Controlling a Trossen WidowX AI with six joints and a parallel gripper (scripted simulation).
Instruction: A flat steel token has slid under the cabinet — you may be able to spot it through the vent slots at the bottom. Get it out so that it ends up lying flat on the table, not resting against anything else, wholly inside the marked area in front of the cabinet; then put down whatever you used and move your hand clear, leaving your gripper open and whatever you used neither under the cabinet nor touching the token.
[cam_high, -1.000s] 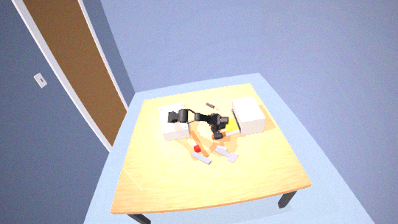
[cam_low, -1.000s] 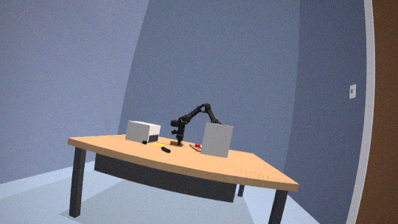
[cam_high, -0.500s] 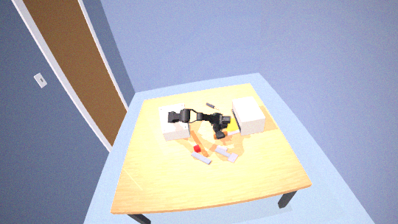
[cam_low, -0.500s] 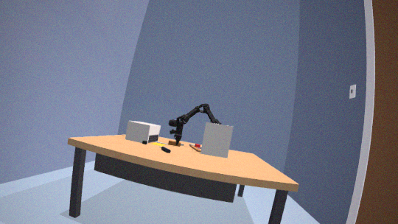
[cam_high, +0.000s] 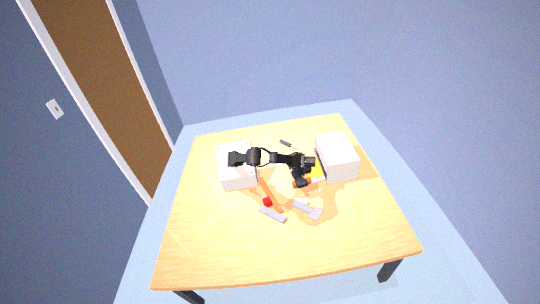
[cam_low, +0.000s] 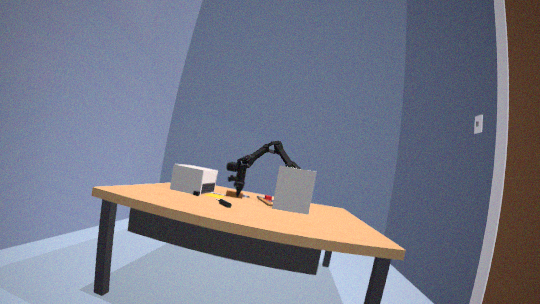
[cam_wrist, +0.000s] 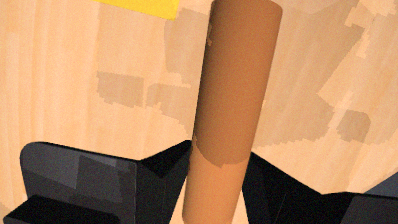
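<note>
Right now my gripper tip is 180 mm past the wooden stick and 20 mm to the left of it. Round my gripper tip: grey bar (190 mm behind, 160 mm to the right); red cube (200 mm behind, 80 mm to the right, 10 mm above); t-shaped tool (200 mm to the right).
</note>
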